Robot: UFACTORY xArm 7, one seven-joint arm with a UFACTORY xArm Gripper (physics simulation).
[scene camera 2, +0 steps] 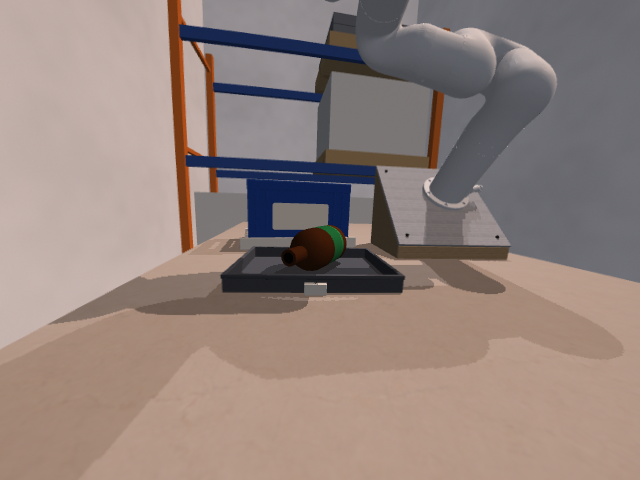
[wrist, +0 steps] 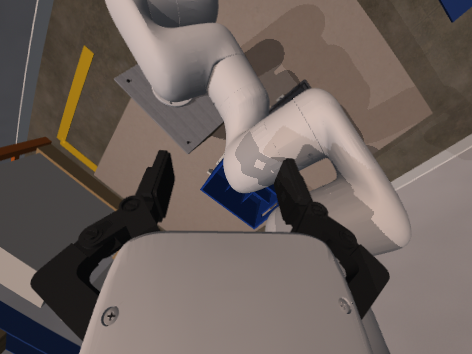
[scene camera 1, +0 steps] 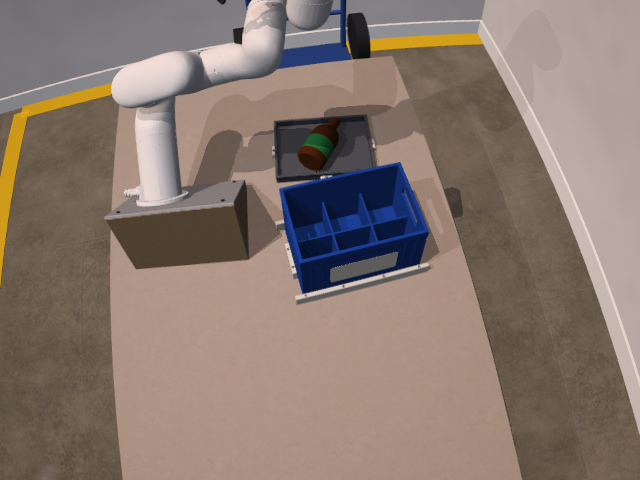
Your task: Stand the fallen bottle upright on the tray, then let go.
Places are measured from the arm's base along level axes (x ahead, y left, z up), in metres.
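Where they show: gripper, fingertip midpoint: (wrist: 227, 168); arm's base, link origin: (scene camera 2: 444, 194) (scene camera 1: 162, 200).
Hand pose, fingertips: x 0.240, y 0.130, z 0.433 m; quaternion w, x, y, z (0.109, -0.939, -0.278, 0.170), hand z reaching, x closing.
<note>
Each offset is from my fingertips to the top centre of the thing. "spot": to the spot under its first point.
A brown bottle with a green band @[0.161 m ahead, 0.048 m left, 0.513 m down] (scene camera 1: 319, 143) (scene camera 2: 317, 248) lies on its side in the dark grey tray (scene camera 1: 276, 155) (scene camera 2: 258, 284). In scene camera 1 its neck points to the upper right; in scene camera 2 its mouth faces the camera, to the left. In the wrist view the bottle is hidden behind the arm, and a dark corner of the tray @[spot: 0.068 m ahead, 0.151 m left, 0.573 m down] (wrist: 306, 85) shows past it. My gripper (wrist: 227, 168) is open, with nothing between its fingers. It is high above the table, well away from the bottle, and does not show in the two scene views.
A blue crate with dividers @[0.167 m ahead, 0.254 m right, 0.416 m down] (scene camera 1: 361, 259) (scene camera 2: 258, 206) (wrist: 220, 199) stands right beside the tray, with white strips @[spot: 0.167 m ahead, 0.359 m right, 0.566 m down] (scene camera 1: 361, 284) along its foot. The arm's base stands on a sloped block (scene camera 1: 191, 237) (scene camera 2: 385, 227). An orange and blue rack (scene camera 2: 177, 103) stands behind in scene camera 2.
</note>
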